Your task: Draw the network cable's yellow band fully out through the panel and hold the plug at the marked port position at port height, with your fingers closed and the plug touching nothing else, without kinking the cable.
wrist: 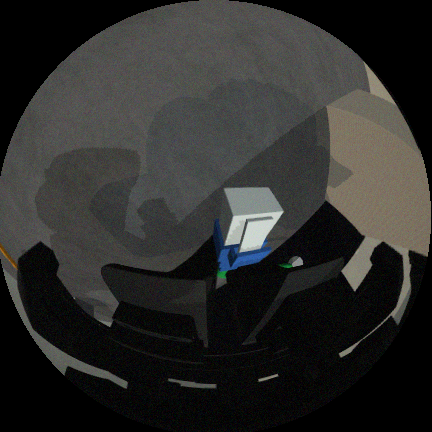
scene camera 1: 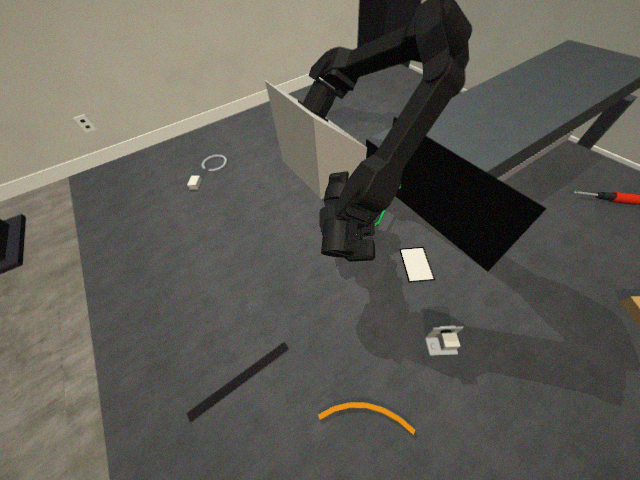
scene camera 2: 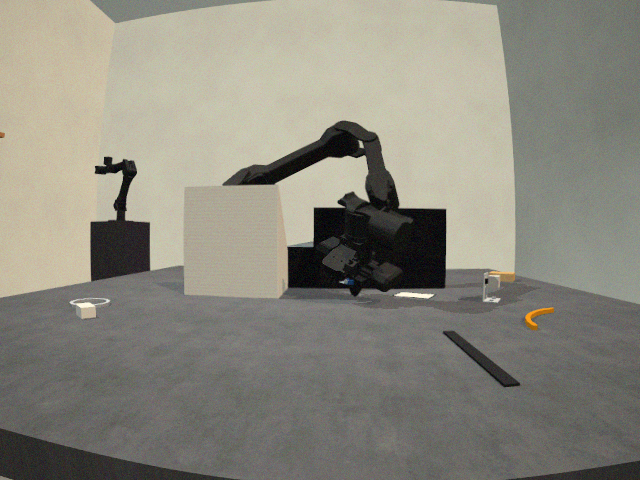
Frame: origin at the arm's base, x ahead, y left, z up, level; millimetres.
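Where they show: gripper, fingertip midpoint: point(scene camera 1: 370, 228) point(scene camera 2: 354, 295); arm's base at its link origin: point(scene camera 1: 312, 111) point(scene camera 2: 233, 216).
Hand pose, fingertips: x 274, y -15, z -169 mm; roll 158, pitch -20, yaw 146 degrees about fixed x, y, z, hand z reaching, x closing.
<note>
Things, the pixels of their centre, and the offset from my fingertips. "pt": a spot on its surface instead.
- green network cable at a spot on its surface: point(wrist: 222, 274) pt dx +7, dy -7, dz +29 mm
- plug at the middle of its body: point(wrist: 236, 248) point(scene camera 2: 347, 280) dx -14, dy -42, dz +36 mm
- pale round piece at a spot on its surface: point(wrist: 296, 261) pt dx -64, dy +157, dz +32 mm
- black panel at the middle of its body: point(wrist: 248, 332) point(scene camera 1: 440, 194) point(scene camera 2: 381, 249) dx +63, dy +129, dz +94 mm
- black-edged white rectangle at a spot on its surface: point(scene camera 2: 413, 295) point(scene camera 1: 413, 263) pt dx +130, dy +21, dz -4 mm
- small bracket with a white block, body centre: point(scene camera 1: 445, 340) point(scene camera 2: 491, 287) point(wrist: 80, 314) dx +285, dy -57, dz +24 mm
- orange arc at the middle of its body: point(scene camera 2: 543, 317) point(scene camera 1: 364, 423) dx +308, dy -247, dz -1 mm
- dark strip at the middle of its body: point(scene camera 2: 473, 352) point(scene camera 1: 240, 379) dx +140, dy -397, dz -3 mm
- white cube at the middle of its body: point(scene camera 2: 85, 310) point(scene camera 1: 194, 182) dx -421, dy -320, dz +5 mm
My gripper point(scene camera 1: 363, 233) point(scene camera 2: 356, 281) point(wrist: 219, 239) is shut on the green network cable point(scene camera 1: 379, 217) point(wrist: 222, 274) just behind the plug point(scene camera 2: 348, 282) point(wrist: 245, 260). The plug has a blue base and a pale grey-white block and hangs above the floor; the hand hides it in scene camera 1. More green cable shows by a pale round piece point(wrist: 296, 261) in the wrist view. The yellow band does not show. The black panel point(scene camera 1: 465, 206) point(scene camera 2: 429, 232) stands behind the hand. A black-edged white rectangle point(scene camera 1: 416, 264) point(scene camera 2: 413, 295) lies flat beyond the hand. I cannot tell which thing marks the port.
A beige box-like partition point(scene camera 1: 341, 155) point(scene camera 2: 232, 237) point(wrist: 380, 180) stands beside the hand. A small bracket with a white block point(scene camera 1: 443, 342) point(scene camera 2: 491, 289), an orange arc point(scene camera 1: 361, 405) point(scene camera 2: 532, 316), a dark strip point(scene camera 1: 237, 381) point(scene camera 2: 480, 357) and a white cube point(scene camera 1: 193, 182) point(scene camera 2: 85, 310) are around.
</note>
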